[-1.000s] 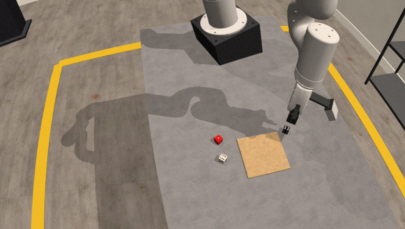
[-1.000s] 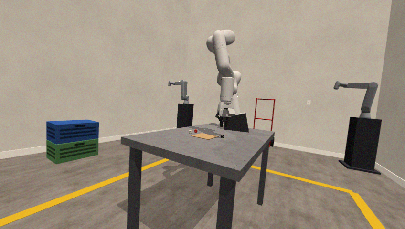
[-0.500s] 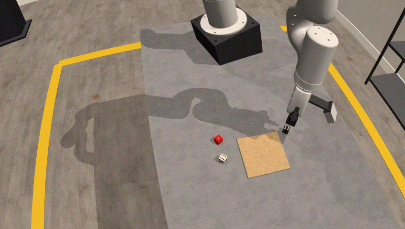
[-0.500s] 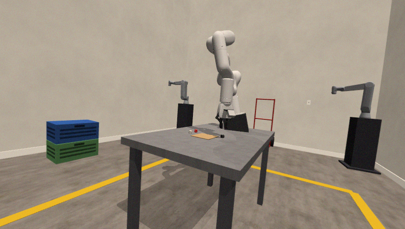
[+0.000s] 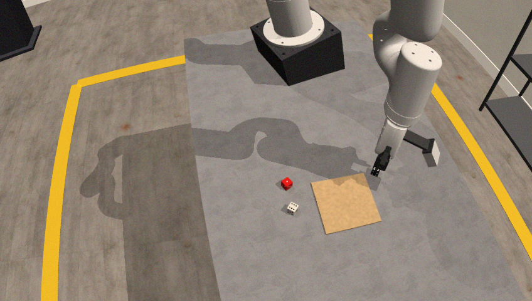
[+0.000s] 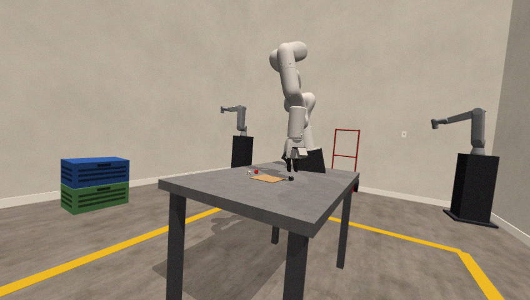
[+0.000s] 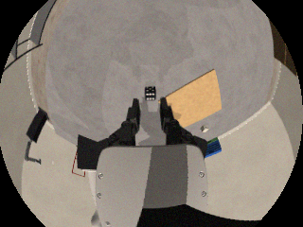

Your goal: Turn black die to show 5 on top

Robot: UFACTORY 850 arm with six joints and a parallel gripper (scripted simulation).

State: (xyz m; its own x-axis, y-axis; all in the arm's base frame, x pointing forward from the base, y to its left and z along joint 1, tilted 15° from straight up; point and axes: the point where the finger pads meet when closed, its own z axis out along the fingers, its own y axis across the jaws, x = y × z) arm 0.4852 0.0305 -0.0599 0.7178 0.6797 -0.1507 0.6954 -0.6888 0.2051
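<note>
Now: hand 60 mm above the black die. Also, from my hand: white die (20 mm ahead, 240 mm to the right, 60 mm below); mat (50 mm ahead, 110 mm to the right, 70 mm below); red die (40 mm behind, 230 mm to the right, 60 mm below).
</note>
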